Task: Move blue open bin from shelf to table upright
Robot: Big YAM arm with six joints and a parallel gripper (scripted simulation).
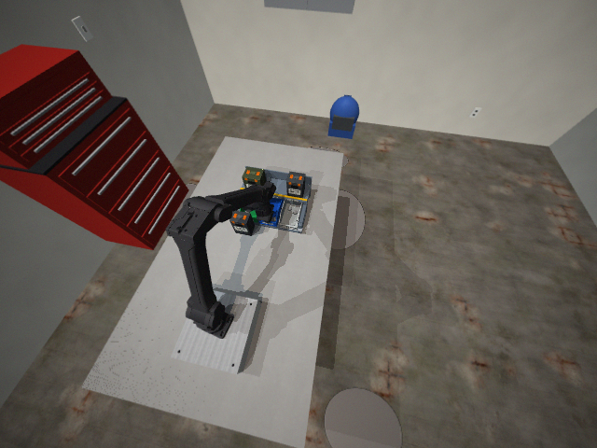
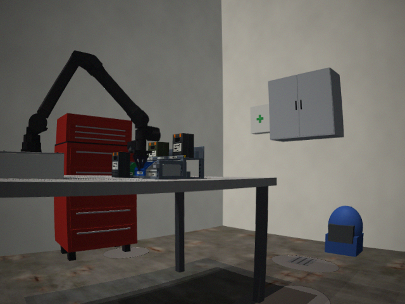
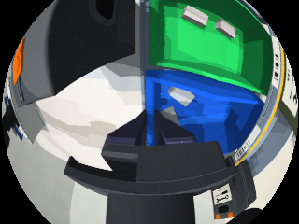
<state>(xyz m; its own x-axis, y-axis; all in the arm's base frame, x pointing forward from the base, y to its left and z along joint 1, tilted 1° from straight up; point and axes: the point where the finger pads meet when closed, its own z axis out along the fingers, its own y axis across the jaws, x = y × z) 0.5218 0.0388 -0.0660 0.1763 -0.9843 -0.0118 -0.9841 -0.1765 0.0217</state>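
The blue open bin is 8 cm ahead of my hand and 1 cm to the left of it. From my hand the other things lie so: green bin 6 cm ahead, 12 cm to the left; yellow bar 13 cm ahead, 2 cm to the left, 6 cm above; grey bin 10 cm ahead, 10 cm to the right.
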